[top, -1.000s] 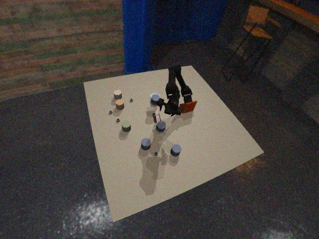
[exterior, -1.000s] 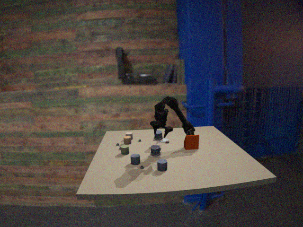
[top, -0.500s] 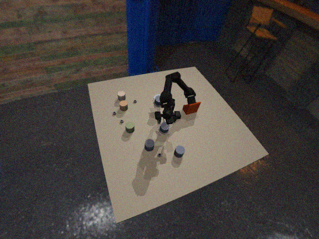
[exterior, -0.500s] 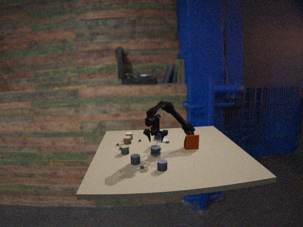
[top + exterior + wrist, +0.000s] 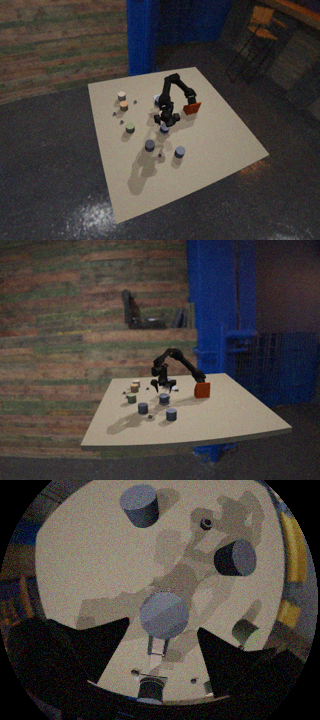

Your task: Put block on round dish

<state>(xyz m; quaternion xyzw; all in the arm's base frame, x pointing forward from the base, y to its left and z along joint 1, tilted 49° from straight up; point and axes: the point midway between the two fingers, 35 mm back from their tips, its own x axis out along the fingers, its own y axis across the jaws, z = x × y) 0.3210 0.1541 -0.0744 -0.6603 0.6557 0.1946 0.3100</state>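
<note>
My gripper tip is now 7 cm above the pale block. From my gripper tip the other things lie so: green cup 25 cm ahead, 8 cm to the right, 7 cm below; balance 2 cm behind, 14 cm to the right, 7 cm below; blue-grey cup 4 cm behind, 27 cm to the right.
</note>
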